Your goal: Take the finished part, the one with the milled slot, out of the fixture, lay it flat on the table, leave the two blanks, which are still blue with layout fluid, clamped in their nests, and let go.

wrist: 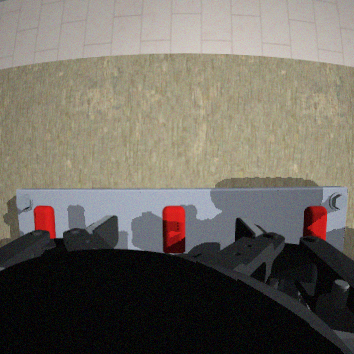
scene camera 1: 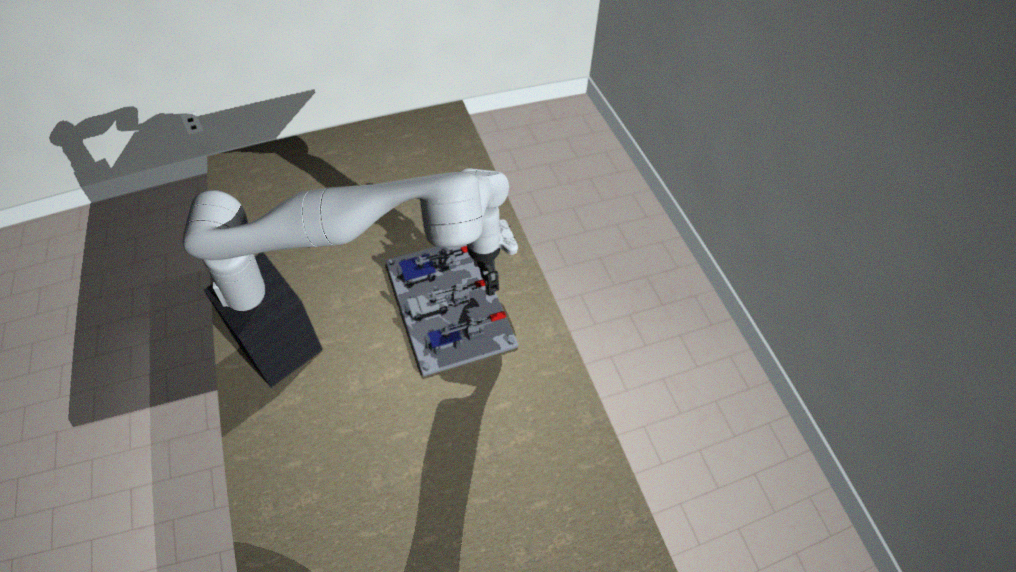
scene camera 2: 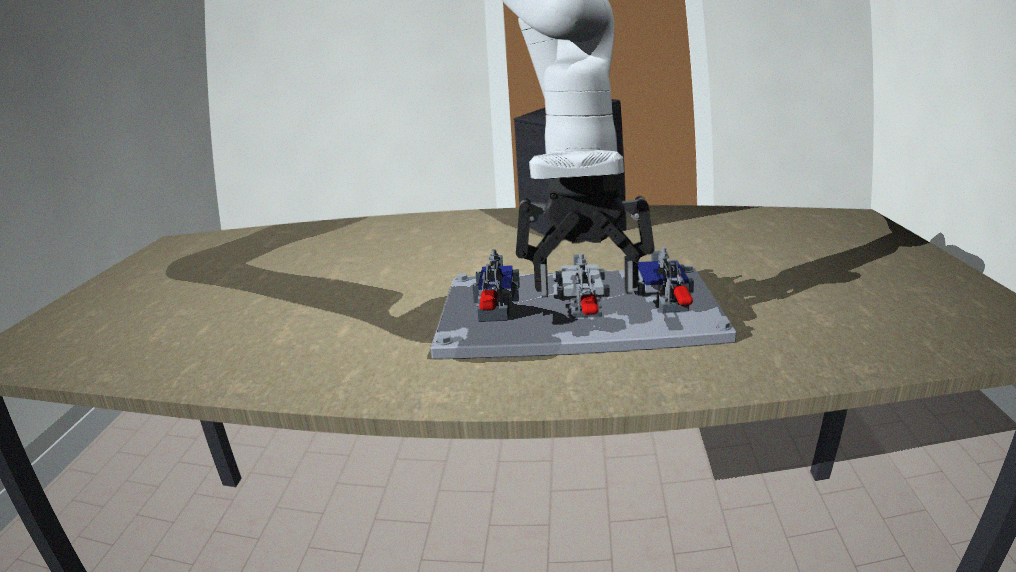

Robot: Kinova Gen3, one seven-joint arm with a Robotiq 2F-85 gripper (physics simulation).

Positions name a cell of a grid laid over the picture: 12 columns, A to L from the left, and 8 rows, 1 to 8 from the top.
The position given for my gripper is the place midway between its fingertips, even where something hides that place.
Labels:
My gripper shows in the wrist view (F6), in scene camera 1 (F4) and in scene camera 2 (G5).

